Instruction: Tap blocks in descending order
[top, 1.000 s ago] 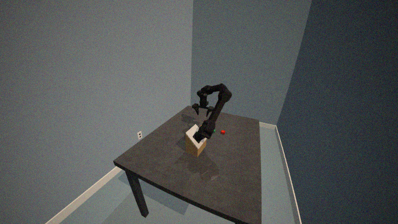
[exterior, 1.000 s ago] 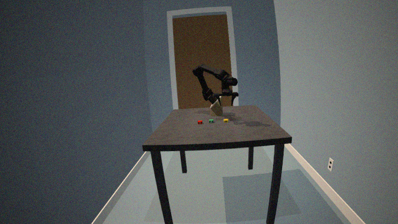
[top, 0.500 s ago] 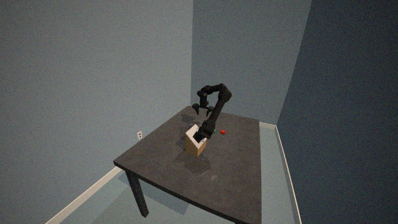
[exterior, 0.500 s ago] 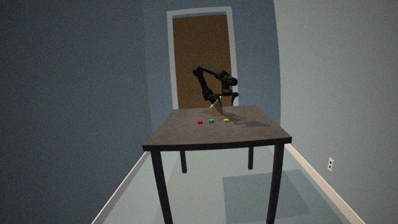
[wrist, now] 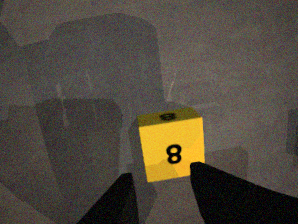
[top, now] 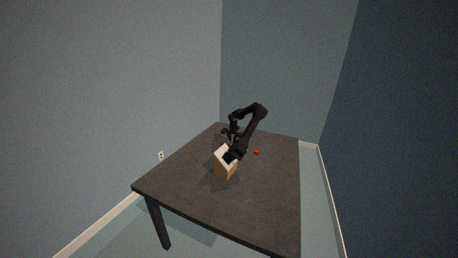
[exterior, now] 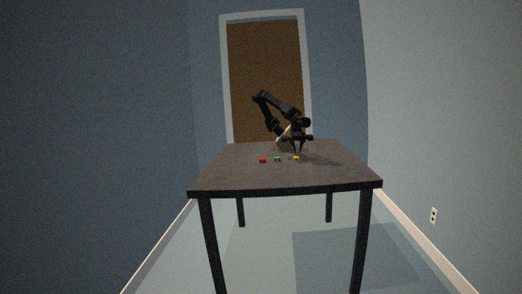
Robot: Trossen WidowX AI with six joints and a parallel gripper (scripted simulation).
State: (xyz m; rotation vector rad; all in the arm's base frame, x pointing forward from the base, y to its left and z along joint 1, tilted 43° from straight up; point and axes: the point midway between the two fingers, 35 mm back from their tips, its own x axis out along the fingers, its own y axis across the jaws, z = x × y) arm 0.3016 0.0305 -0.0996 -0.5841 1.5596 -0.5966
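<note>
My gripper tip is 1 cm to the left of the yellow block and 3 cm above it. The rest, counted from my gripper tip: red block 21 cm to the right, 3 cm below; then green block 2 cm behind, 12 cm to the right, 3 cm below.
</note>
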